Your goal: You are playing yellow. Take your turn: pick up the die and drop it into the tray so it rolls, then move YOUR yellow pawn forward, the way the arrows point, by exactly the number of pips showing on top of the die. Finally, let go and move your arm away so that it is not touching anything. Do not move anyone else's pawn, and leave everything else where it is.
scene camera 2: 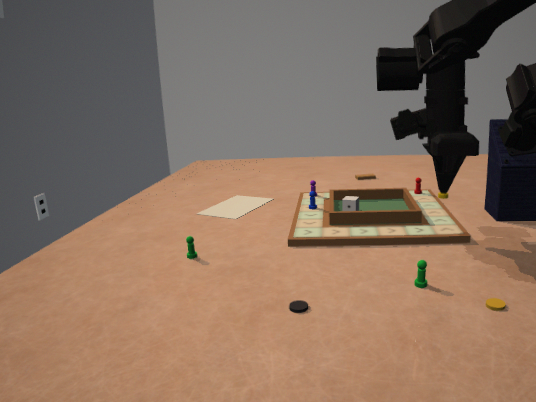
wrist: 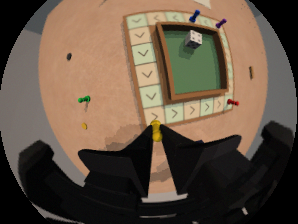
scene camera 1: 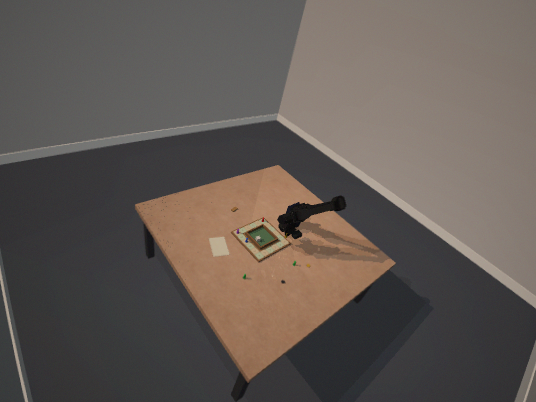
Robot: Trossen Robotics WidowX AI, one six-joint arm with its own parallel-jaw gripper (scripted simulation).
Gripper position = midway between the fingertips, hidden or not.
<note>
My gripper (scene camera 2: 442,191) carries a yellow pawn. I also see a card (scene camera 2: 237,206) and a green tray (wrist: 197,69).
My gripper shows as well in the wrist view (wrist: 156,127).
</note>
